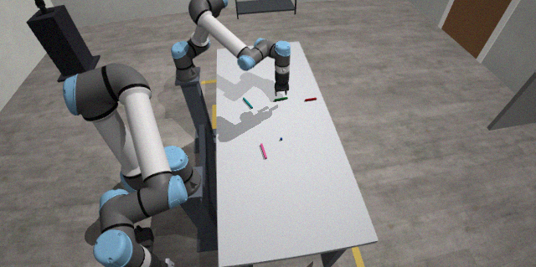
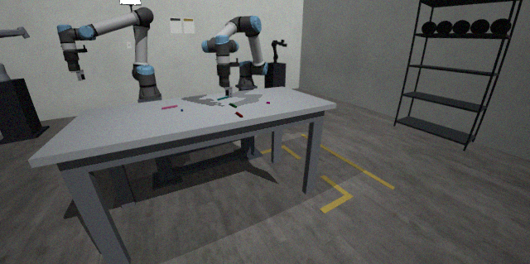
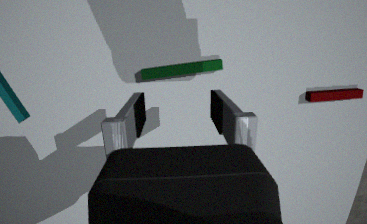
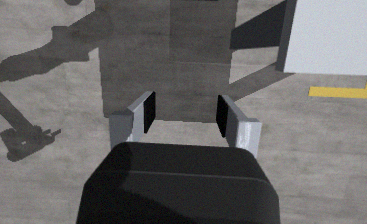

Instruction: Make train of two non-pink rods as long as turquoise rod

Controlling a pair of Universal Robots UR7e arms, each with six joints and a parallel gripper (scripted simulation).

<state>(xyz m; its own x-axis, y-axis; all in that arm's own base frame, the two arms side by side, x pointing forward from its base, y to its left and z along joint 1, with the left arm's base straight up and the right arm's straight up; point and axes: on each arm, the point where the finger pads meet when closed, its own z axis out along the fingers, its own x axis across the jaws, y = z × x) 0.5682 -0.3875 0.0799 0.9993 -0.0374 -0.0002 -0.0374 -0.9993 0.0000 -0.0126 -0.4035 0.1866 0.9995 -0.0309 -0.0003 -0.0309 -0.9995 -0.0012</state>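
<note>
Now: left hand 180 mm short of the red rod, 20 mm to the left of it and 70 mm above it. Also, from my left hand: turquoise rod: 190 mm behind, 30 mm to the left, 70 mm below; then green rod: 10 mm ahead, 20 mm to the left, 70 mm below; then magenta rod: 70 mm ahead, 240 mm to the left, 70 mm below.
</note>
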